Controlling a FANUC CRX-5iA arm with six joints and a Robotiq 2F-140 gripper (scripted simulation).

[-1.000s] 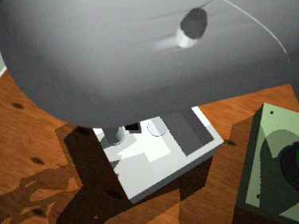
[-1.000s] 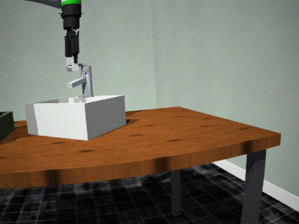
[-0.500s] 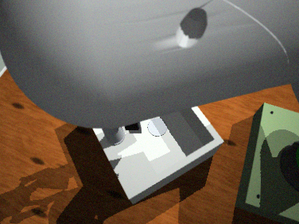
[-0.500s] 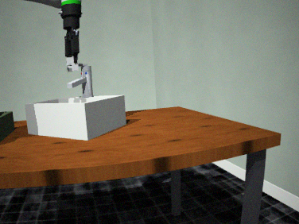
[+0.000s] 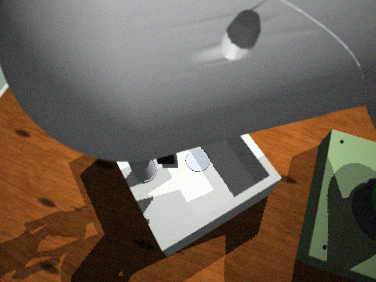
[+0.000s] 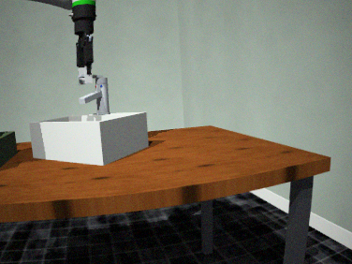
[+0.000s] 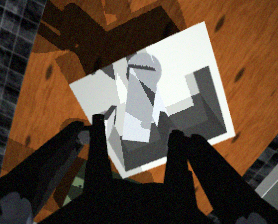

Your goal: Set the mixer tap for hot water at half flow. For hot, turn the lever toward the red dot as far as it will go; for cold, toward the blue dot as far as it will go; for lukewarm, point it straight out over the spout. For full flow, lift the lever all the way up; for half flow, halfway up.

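Now: the grey lever 20 mm ahead of my hand and 10 mm to the left of it. The rest, counted from my hand: mixer tap (50 mm below, 40 mm ahead, 10 mm to the left); then white basin (240 mm below, 70 mm to the right, 10 mm behind).
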